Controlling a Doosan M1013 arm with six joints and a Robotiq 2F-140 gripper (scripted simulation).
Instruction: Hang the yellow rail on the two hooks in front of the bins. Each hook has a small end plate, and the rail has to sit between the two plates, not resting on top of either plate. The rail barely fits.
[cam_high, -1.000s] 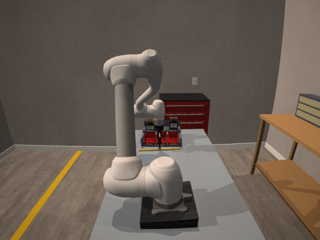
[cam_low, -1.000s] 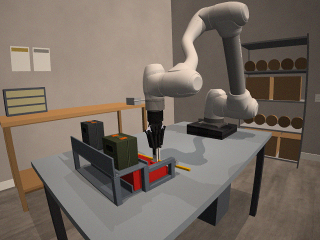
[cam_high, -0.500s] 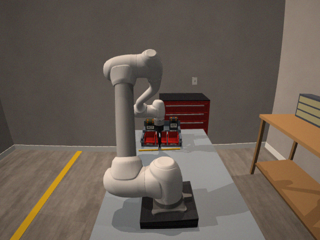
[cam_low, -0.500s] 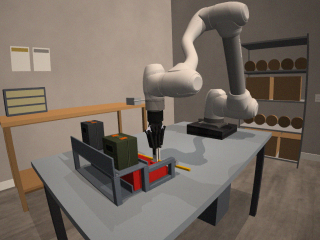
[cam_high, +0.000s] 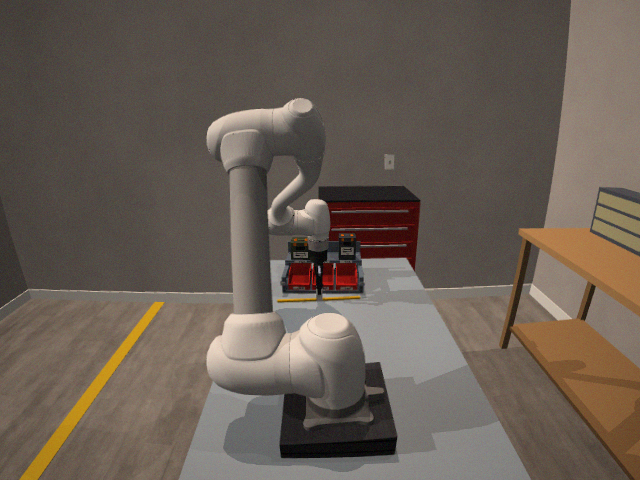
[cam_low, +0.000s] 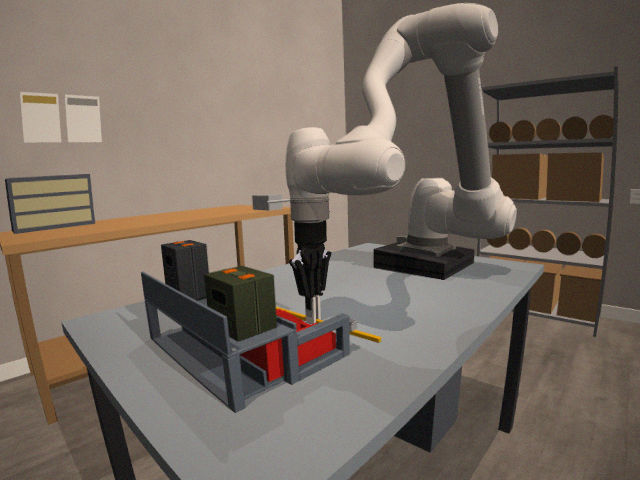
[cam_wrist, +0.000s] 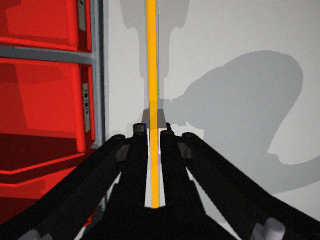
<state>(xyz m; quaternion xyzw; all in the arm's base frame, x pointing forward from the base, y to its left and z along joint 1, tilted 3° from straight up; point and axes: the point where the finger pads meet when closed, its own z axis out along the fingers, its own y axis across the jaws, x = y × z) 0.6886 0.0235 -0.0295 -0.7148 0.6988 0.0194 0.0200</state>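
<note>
The yellow rail lies 3 cm below my hand. Round my hand: green box: 27 cm ahead, 11 cm above, 8 cm to the left; then dark box: 25 cm ahead, 15 cm to the right, 13 cm above.
</note>
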